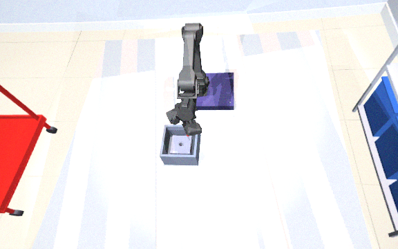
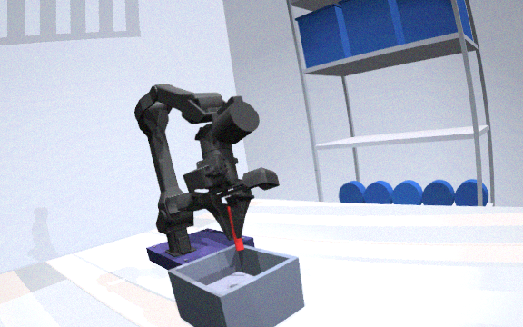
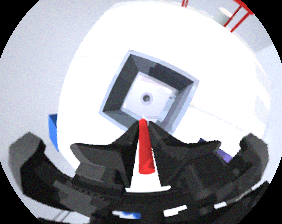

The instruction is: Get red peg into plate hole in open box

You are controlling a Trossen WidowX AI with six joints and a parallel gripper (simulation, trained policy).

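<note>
Right now the pale plate is 80 mm below my gripper tip, 30 mm to the right of it and 20 mm ahead of it. From my gripper tip the other things lie so: red peg 20 mm above, 10 mm to the left, 10 mm behind; then grey box 100 mm below, 30 mm to the right, 20 mm ahead.
</note>
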